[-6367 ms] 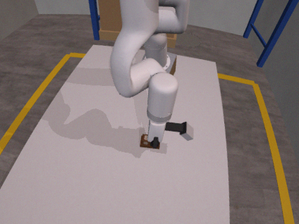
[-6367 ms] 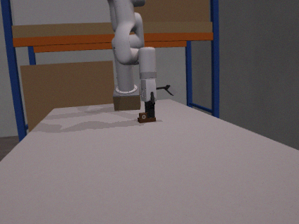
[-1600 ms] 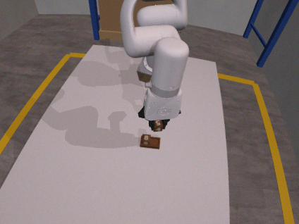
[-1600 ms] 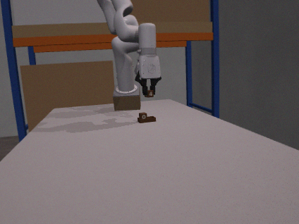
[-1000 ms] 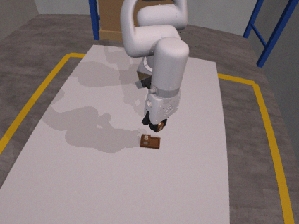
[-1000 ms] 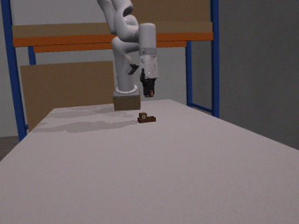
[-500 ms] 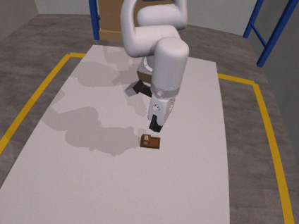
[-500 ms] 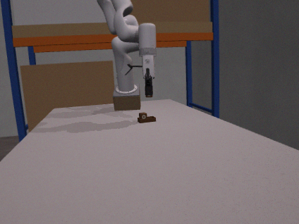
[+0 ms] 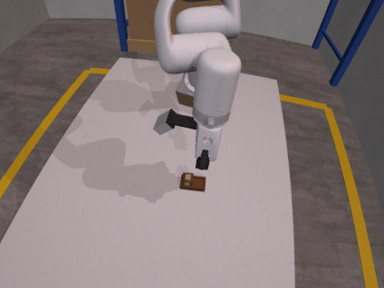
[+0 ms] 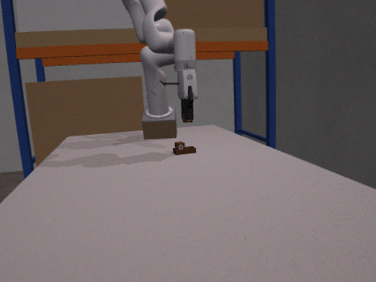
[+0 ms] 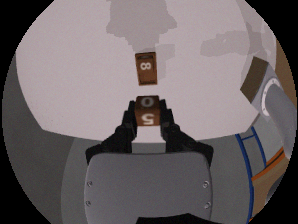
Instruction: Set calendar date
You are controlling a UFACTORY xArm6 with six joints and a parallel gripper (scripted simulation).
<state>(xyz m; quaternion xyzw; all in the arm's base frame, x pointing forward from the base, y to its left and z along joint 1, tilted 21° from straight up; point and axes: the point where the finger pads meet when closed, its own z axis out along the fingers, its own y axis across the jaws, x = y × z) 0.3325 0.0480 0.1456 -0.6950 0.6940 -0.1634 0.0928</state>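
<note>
Right now the brown digit cube is 1 cm below my hand. The rest, counted from my hand: brown calendar tray 13 cm below, 2 cm to the right.
</note>
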